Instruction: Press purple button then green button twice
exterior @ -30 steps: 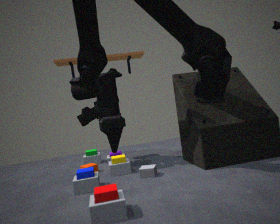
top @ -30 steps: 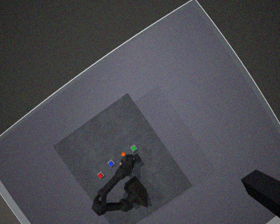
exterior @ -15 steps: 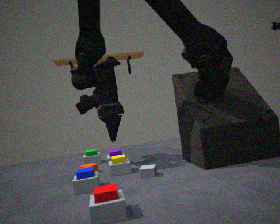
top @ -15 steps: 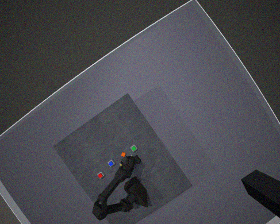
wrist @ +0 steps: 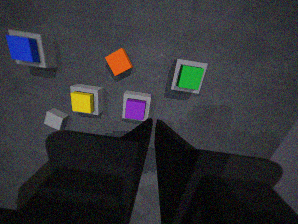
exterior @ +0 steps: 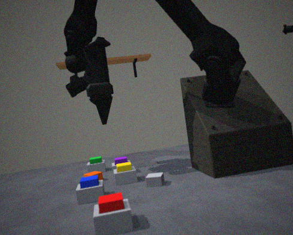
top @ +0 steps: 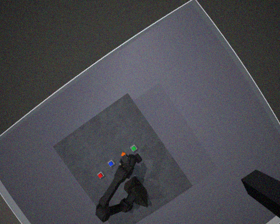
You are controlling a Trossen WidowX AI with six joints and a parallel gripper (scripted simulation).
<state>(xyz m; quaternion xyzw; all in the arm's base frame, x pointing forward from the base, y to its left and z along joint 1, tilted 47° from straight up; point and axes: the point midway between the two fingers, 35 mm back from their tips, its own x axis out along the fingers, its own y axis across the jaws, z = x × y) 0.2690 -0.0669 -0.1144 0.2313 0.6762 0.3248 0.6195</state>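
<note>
Right now my gripper tip is 10 cm above the green button, 5 cm to the left of it and 4 cm short of it. Round my gripper tip: yellow button: 12 cm to the left, 10 cm below, 4 cm behind; then purple button: 10 cm below, 3 cm to the left, 3 cm behind; then orange block: 12 cm below, 7 cm to the left, 4 cm ahead.
</note>
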